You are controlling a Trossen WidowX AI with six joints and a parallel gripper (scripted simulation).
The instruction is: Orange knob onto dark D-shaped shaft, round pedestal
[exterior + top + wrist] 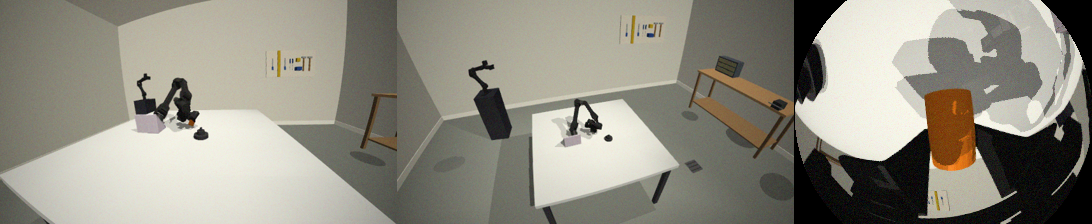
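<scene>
The orange knob is 1 cm to the right of my gripper tip. Also, from my gripper tip: dark round pedestal 18 cm to the right, 12 cm ahead.
</scene>
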